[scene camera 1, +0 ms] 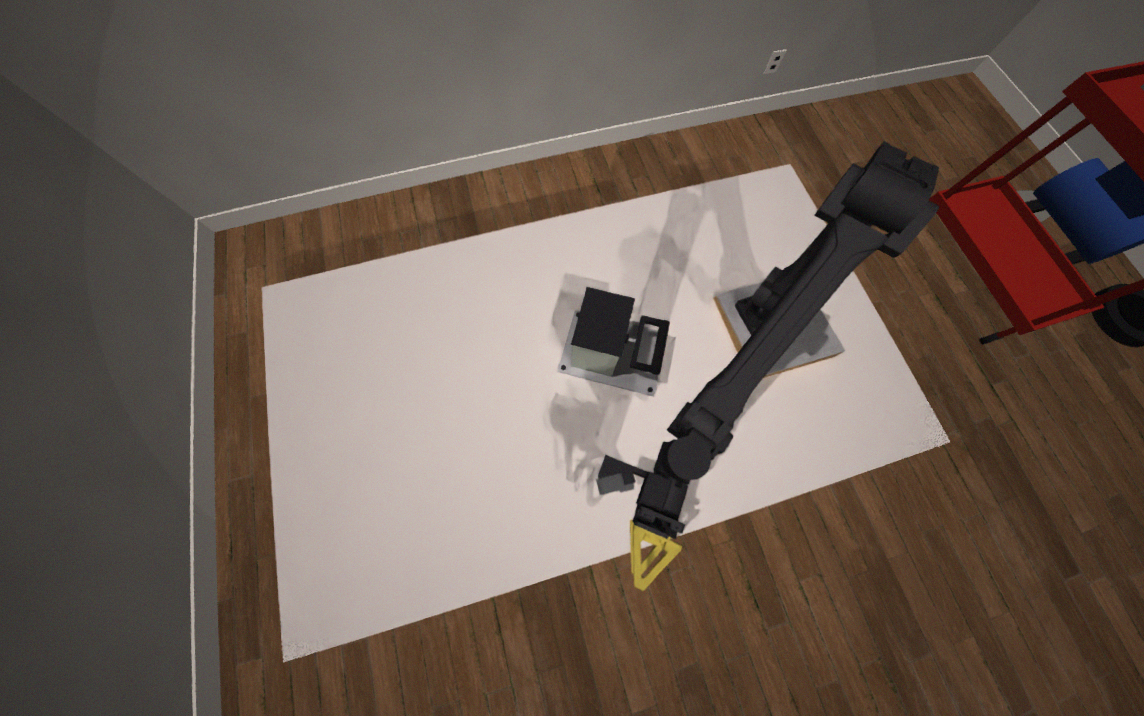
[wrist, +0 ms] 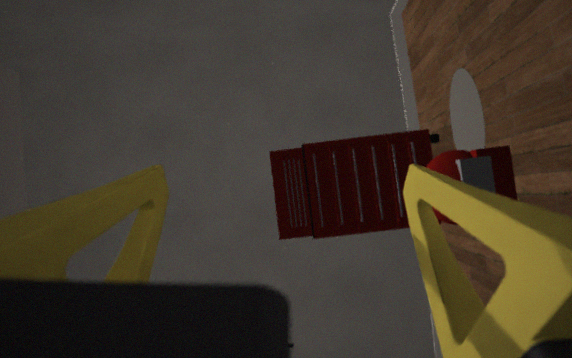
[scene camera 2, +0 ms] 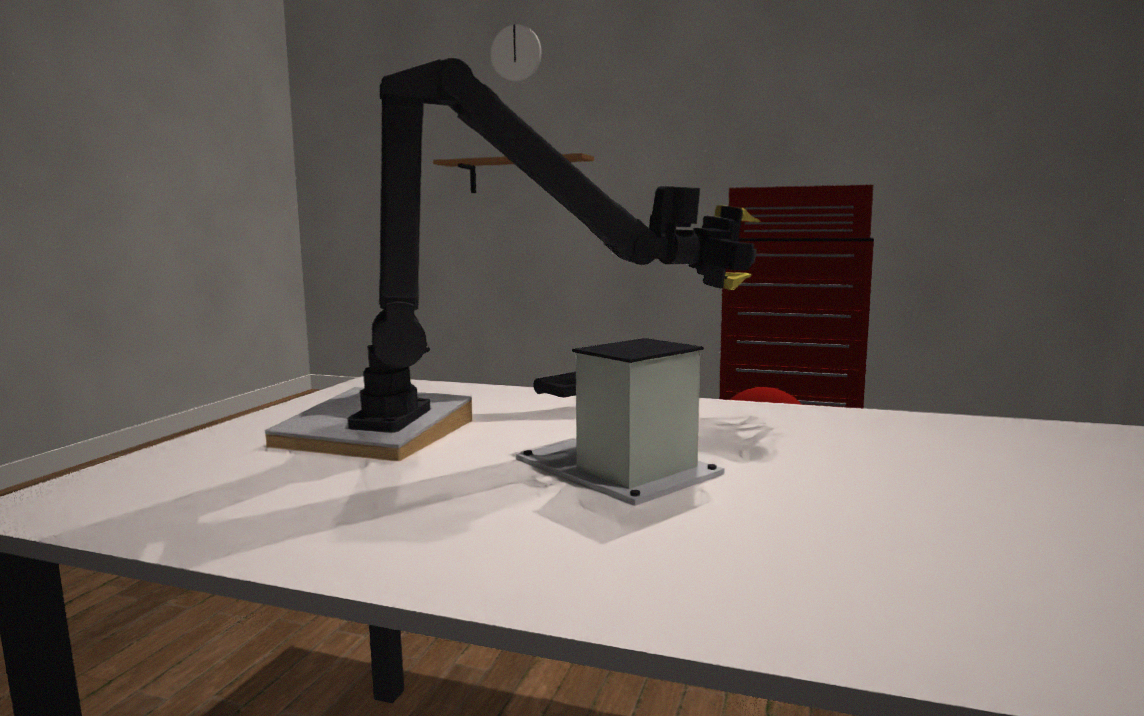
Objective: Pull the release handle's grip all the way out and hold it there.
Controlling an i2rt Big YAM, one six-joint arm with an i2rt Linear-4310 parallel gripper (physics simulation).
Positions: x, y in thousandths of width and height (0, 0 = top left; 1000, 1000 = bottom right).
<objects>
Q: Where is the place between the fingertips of my gripper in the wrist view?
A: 499, 499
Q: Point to a grey base plate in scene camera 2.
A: At 490, 642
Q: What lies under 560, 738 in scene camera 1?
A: My gripper.
</objects>
